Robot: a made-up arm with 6 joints.
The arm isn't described. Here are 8 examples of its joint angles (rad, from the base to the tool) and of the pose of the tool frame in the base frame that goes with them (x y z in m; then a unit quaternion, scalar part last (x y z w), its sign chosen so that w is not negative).
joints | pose
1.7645 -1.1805 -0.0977 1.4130 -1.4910 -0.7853 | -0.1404 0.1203 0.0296 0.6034 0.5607 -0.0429 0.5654
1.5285 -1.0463 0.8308 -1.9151 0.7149 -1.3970 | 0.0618 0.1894 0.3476 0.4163 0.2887 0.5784 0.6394
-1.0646 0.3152 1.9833 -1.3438 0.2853 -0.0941 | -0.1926 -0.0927 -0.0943 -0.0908 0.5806 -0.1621 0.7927
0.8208 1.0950 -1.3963 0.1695 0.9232 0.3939 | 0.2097 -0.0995 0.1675 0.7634 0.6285 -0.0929 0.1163
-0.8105 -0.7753 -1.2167 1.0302 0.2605 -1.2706 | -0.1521 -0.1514 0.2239 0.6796 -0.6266 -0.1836 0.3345
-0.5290 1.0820 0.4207 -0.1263 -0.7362 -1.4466 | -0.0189 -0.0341 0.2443 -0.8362 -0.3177 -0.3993 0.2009
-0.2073 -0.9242 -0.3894 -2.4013 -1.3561 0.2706 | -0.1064 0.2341 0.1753 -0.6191 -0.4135 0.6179 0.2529
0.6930 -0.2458 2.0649 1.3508 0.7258 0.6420 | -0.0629 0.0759 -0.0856 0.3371 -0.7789 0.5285 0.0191
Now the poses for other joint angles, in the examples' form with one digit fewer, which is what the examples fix.
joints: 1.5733 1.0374 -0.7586 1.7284 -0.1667 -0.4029
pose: 0.090 -0.273 0.117 -0.763 0.083 -0.242 0.594
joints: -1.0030 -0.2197 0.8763 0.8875 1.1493 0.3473
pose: -0.107 0.039 0.242 0.453 -0.380 -0.172 0.788
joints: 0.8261 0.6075 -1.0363 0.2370 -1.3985 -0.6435
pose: 0.095 -0.181 0.218 -0.537 -0.101 0.095 0.832
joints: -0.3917 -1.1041 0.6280 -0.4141 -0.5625 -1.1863
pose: 0.128 0.129 0.087 0.743 -0.182 0.212 0.609
